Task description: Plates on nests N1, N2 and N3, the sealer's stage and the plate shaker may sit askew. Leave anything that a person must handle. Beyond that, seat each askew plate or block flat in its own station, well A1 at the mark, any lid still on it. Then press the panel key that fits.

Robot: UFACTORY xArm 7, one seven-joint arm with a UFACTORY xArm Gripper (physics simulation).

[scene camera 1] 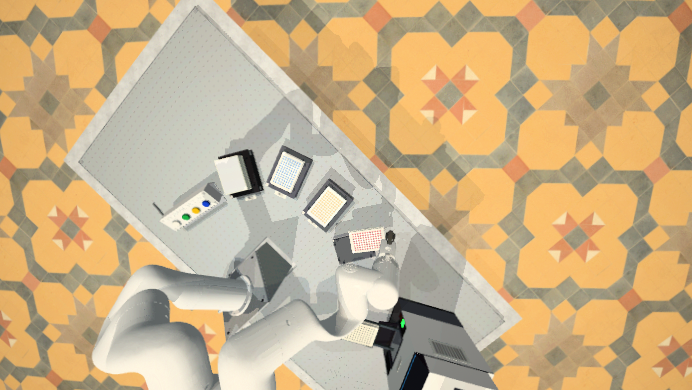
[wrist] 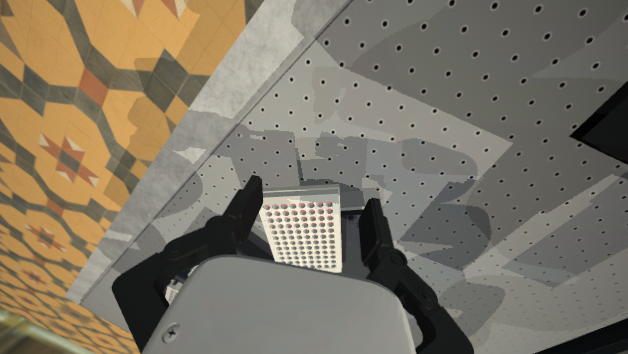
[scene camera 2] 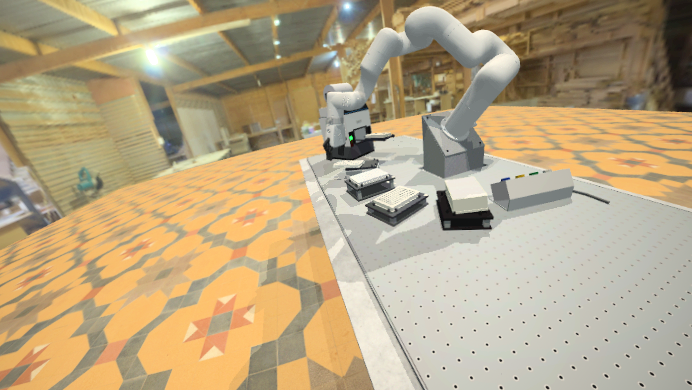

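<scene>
My gripper (scene camera 1: 390,237) (scene camera 2: 334,151) (wrist: 313,199) is open and empty, above the far end of the red-well plate (scene camera 1: 366,240) (scene camera 2: 348,163) (wrist: 305,235), with a finger to each side in the wrist view. That plate sits shifted and tilted off its dark nest (scene camera 1: 345,251) (wrist: 352,245). The yellow-well plate (scene camera 1: 327,206) (scene camera 2: 370,177) and blue-well plate (scene camera 1: 288,171) (scene camera 2: 400,198) lie on their nests. A white block (scene camera 1: 233,174) (scene camera 2: 466,195) sits offset and tilted on a black station (scene camera 1: 254,172) (scene camera 2: 465,221). A pale plate (scene camera 1: 362,334) (scene camera 2: 380,136) is on the sealer's stage, partly hidden by the arm.
The sealer (scene camera 1: 440,330) (scene camera 2: 357,125) shows a green light. The key panel (scene camera 1: 192,210) (scene camera 2: 537,191) has white, green, yellow and blue keys and a cable. The arm's grey base (scene camera 1: 272,270) (scene camera 2: 452,155) stands between the panel and the sealer. The table's pale edge (wrist: 200,110) runs near the red-well plate.
</scene>
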